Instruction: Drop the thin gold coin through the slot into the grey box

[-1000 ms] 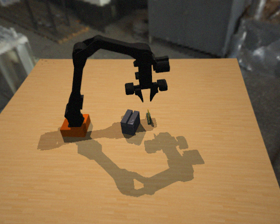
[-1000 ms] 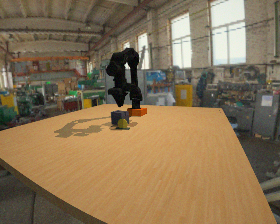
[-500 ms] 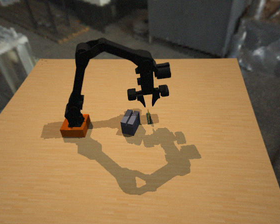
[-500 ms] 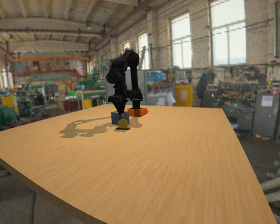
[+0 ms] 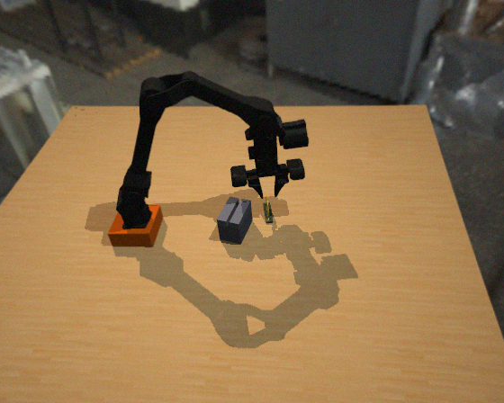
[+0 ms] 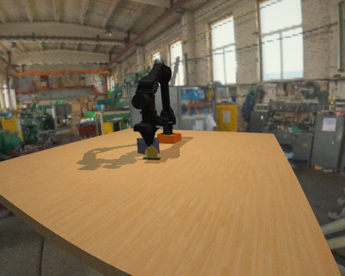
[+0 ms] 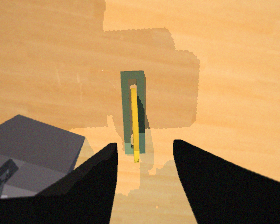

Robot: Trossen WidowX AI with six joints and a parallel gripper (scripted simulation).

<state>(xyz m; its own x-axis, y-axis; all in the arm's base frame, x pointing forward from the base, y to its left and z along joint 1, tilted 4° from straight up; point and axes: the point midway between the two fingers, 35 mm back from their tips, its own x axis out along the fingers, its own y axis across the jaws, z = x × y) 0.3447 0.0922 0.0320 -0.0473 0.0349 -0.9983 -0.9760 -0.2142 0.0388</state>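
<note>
My gripper tip is 30 mm above the gold coin.
</note>
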